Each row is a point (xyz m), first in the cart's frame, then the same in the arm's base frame.
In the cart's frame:
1: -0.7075 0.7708 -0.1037
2: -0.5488 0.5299 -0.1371
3: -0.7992 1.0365 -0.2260
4: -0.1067 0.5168 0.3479
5: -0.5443 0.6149 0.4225
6: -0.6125 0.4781 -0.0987
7: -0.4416 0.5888 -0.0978
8: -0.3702 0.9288 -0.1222
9: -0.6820 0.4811 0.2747
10: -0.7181 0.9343 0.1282
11: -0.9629 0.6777 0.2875
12: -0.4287 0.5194 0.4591
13: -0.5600 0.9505 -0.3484
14: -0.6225 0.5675 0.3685
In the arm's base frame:
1: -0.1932 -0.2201 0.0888
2: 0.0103 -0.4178 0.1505
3: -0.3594 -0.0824 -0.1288
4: 0.5063 -0.1044 0.4448
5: 0.0725 -0.0318 0.5598
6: -0.0338 -0.4457 0.2245
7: 0.1055 -0.3353 0.1253
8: 0.0930 -0.0631 -0.0915
9: -0.0499 -0.2403 0.5436
10: -0.2089 0.0433 0.1937
11: -0.3639 -0.1043 0.5183
12: 0.2109 -0.0761 0.6120
13: -0.1261 -0.1946 -0.2410
14: 0.0006 -0.1099 0.5598

